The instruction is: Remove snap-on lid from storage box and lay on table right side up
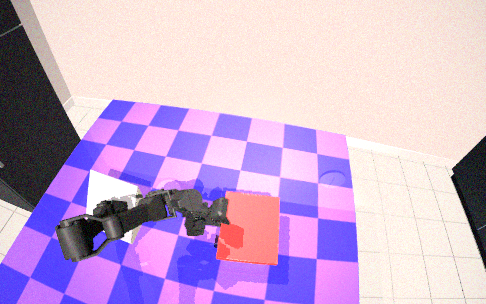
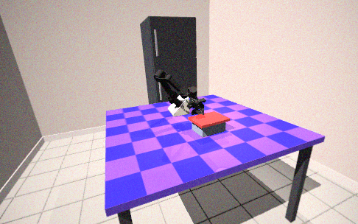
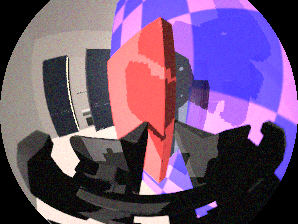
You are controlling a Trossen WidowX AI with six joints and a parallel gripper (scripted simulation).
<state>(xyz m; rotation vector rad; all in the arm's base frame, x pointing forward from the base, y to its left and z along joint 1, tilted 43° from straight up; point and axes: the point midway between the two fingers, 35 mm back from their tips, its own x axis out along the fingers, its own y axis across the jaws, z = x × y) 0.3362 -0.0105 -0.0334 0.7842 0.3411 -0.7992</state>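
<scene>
Now: gripper tip 8 cm short of the red lid and 1 cm below it. Round my gripper tip: storage box (8 cm ahead, 4 cm below).
</scene>
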